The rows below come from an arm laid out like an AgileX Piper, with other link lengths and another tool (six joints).
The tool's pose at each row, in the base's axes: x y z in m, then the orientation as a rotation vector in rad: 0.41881, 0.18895, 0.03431, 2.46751, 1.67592, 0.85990; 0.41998, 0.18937, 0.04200, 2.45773, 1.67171, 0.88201; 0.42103, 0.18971, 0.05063, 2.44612, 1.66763, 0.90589; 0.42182, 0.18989, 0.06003, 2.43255, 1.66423, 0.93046; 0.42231, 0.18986, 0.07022, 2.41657, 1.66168, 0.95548; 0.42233, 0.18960, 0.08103, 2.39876, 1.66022, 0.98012; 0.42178, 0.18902, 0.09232, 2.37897, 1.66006, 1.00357; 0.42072, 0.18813, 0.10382, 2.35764, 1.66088, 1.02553; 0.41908, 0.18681, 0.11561, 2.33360, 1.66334, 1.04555; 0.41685, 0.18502, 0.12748, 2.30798, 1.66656, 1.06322; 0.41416, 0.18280, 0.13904, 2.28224, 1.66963, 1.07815; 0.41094, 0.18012, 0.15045, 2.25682, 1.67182, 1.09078; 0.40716, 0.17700, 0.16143, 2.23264, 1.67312, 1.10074; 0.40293, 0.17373, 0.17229, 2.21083, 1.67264, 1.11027; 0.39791, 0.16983, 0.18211, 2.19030, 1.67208, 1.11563
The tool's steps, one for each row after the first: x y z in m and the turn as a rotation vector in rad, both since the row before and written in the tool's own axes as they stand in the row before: 0.00390, 0.00334, -0.00585, -0.01157, 0.01099, -0.00203; 0.00426, 0.00367, -0.00664, -0.01273, 0.01191, -0.00290; 0.00447, 0.00389, -0.00735, -0.01348, 0.01229, -0.00414; 0.00464, 0.00413, -0.00809, -0.01435, 0.01251, -0.00572; 0.00469, 0.00421, -0.00878, -0.01460, 0.01241, -0.00715; 0.00459, 0.00423, -0.00944, -0.01471, 0.01182, -0.00884; 0.00439, 0.00421, -0.00986, -0.01471, 0.01104, -0.01022; 0.00411, 0.00423, -0.01042, -0.01495, 0.00997, -0.01262; 0.00369, 0.00419, -0.01086, -0.01501, 0.00858, -0.01413; 0.00313, 0.00406, -0.01093, -0.01475, 0.00688, -0.01456; 0.00260, 0.00396, -0.01119, -0.01475, 0.00528, -0.01446; 0.00195, 0.00368, -0.01128, -0.01421, 0.00354, -0.01387; 0.00170, 0.00351, -0.01146, -0.01387, 0.00316, -0.01194; 0.00057, 0.00276, -0.01135, -0.01267, 0.00057, -0.01188
